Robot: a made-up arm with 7 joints.
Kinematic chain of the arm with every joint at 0, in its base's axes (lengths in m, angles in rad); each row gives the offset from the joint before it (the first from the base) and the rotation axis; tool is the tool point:
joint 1: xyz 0 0 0 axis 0 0.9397 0.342
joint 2: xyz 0 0 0 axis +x
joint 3: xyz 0 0 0 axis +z
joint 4: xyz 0.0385 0 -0.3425 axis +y
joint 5: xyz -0.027 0 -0.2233 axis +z
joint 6: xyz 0 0 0 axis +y
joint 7: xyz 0 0 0 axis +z
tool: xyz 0 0 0
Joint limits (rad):
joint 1: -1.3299..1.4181
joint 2: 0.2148..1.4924
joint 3: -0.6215..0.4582
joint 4: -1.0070..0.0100
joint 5: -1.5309..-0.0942
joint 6: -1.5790..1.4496
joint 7: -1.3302..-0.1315
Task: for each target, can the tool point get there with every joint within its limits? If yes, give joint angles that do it. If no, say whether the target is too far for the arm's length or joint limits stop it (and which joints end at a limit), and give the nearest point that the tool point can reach.
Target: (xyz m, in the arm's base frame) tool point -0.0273 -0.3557 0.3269
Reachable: no: joint limits stop it (at a limit: joint 1, joint 2, joint 4) | nearest point 0.4965 -0.1835 0.0052 | short by 0.638 m
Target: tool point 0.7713 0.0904 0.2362
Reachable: no: too far | nearest point 0.5285 0.0892 0.0983 | short by 0.279 m
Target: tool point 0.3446 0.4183 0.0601
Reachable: yes | joints -0.8108 1.1566 0.3429 -0.8322 -0.4522 -0.0095 -0.5983
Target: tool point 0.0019 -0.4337 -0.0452
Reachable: no: joint limits stop it (at a limit: joint 1, joint 2, joint 3, joint 4) | nearest point 0.4916 -0.1960 -0.0102 | short by 0.545 m
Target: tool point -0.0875 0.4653 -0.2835
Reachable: yes | joints 0.5868 0.9574 0.2922 -0.7446 -0.5258 1.0634 -1.1810
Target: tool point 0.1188 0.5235 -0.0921
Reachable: yes | joints 0.2485 1.3662 0.2597 -0.8399 -0.5546 0.4793 -0.3665
